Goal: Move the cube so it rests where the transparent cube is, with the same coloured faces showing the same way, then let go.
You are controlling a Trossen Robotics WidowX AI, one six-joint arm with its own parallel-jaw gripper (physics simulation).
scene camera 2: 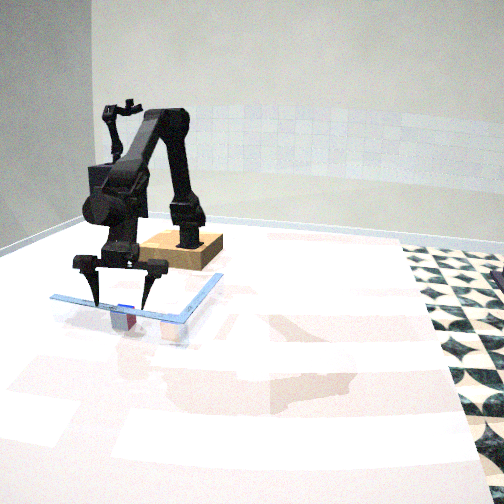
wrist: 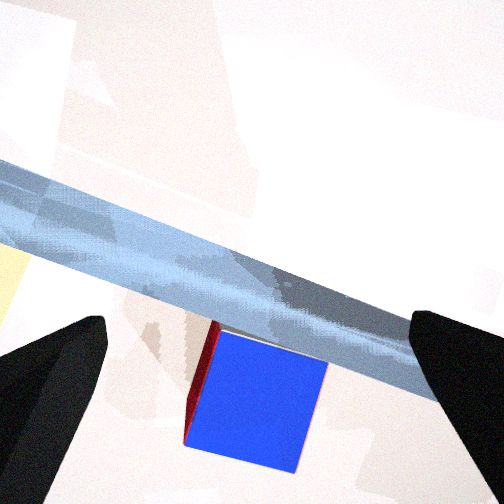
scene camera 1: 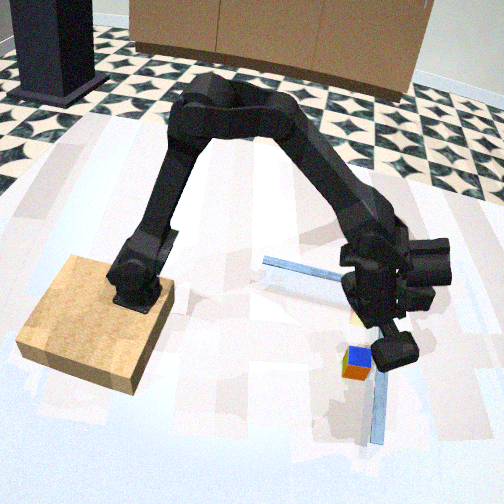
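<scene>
The cube (scene camera 1: 355,362) sits on the table with its blue face up, an orange side toward scene camera 1 and a red side at the left in the wrist view (wrist: 256,400). It lies against the blue L-shaped rail (scene camera 1: 378,395). My gripper (scene camera 2: 122,296) is open and hangs just above the cube, one finger on each side, not touching it. In scene camera 2 the cube (scene camera 2: 124,317) is below the fingertips. A pale yellow patch (wrist: 12,280), perhaps the transparent cube, shows at the left edge of the wrist view.
The rail's long arm (scene camera 1: 303,268) runs across the table behind the gripper. The arm's base stands on a wooden block (scene camera 1: 95,320) at the left. A dark cabinet (scene camera 1: 55,45) and wooden cupboards (scene camera 1: 280,35) stand on the checkered floor beyond.
</scene>
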